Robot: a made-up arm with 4 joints.
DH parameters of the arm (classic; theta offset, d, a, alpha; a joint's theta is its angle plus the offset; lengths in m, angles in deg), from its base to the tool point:
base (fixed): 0 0.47 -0.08 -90
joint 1: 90 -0.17 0.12 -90
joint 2: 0 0.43 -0.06 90
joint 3: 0 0.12 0.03 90
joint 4: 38.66 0 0.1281 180
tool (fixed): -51.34 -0.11 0 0
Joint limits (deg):
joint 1: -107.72..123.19
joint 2: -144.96..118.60
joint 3: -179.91..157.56
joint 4: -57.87..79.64
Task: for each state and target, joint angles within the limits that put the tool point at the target. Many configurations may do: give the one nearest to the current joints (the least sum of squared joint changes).
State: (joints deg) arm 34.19 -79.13 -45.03 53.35
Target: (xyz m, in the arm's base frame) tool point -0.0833 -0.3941 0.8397
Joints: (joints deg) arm 80.07 -109.98 -57.98 61.14
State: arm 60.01 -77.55 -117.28 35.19
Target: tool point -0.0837 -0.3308 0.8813
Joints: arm 69.86 -82.95 -109.18 26.73
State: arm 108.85 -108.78 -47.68 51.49
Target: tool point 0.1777 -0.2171 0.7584
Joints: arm 107.41 -70.18 -52.79 58.49
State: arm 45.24 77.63 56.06 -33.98
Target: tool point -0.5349 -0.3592 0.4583
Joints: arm 26.73 118.60 27.85 -13.71
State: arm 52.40 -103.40 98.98 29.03
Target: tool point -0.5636 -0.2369 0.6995
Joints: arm 13.22 -114.49 99.70 30.38
